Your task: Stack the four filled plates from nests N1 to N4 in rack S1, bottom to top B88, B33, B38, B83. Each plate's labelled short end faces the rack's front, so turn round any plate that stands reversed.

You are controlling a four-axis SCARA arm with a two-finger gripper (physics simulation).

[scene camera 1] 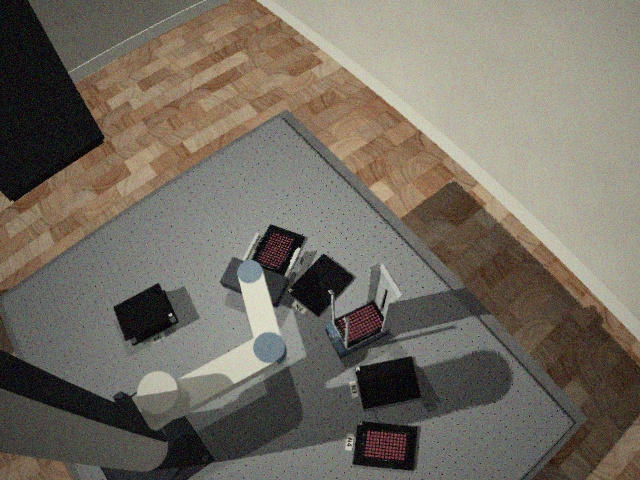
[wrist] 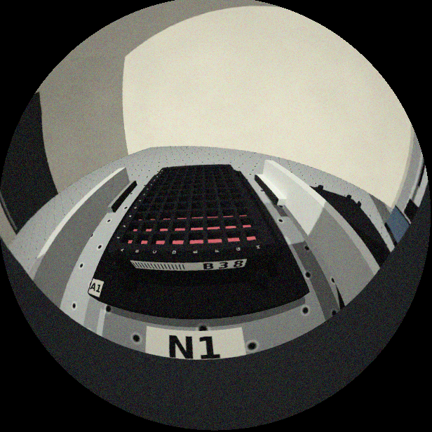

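Where they show: gripper, between the fingertips: (scene camera 1: 278, 241); arm's base, origin of its link: (scene camera 1: 146, 446).
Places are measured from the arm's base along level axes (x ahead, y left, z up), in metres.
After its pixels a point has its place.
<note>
Plate B38 (scene camera 1: 279, 246) {y 0.263, x 0.676, z 0.034 m} (wrist: 192, 215) sits in nest N1, pink wells up; its B38 label faces the N1 tag (wrist: 195, 346) in the wrist view. My gripper (scene camera 1: 272, 254) (wrist: 192, 168) is open, one finger on each long side of this plate, with gaps between pads and plate. Rack S1 (scene camera 1: 386, 286) {y -0.106, x 0.766, z 0.266 m} holds a pink-welled plate (scene camera 1: 360, 321) {y -0.094, x 0.702, z 0.091 m} between its posts; how many lie beneath cannot be told. Nest N2 (scene camera 1: 323, 284) {y 0.080, x 0.707, z 0.024 m} and nest N3 (scene camera 1: 388, 382) {y -0.269, x 0.664, z 0.025 m} look plain black, without pink wells. A pink-welled plate (scene camera 1: 385, 445) {y -0.400, x 0.543, z 0.038 m} lies at N4; its code is unreadable.
A black block-like object (scene camera 1: 145, 314) {y 0.311, x 0.219, z 0.073 m} with a small white tag stands at the left of the table (scene camera 1: 206, 206) {y 0.554, x 0.574, z 0.012 m}. N2 lies close beside the right finger. The rack's upright posts (scene camera 1: 332, 304) {y -0.049, x 0.642, z 0.230 m} and tall back panel stand beyond N2. The arm (scene camera 1: 261, 310) {y 0.076, x 0.499, z 0.158 m} covers the mid-table.
</note>
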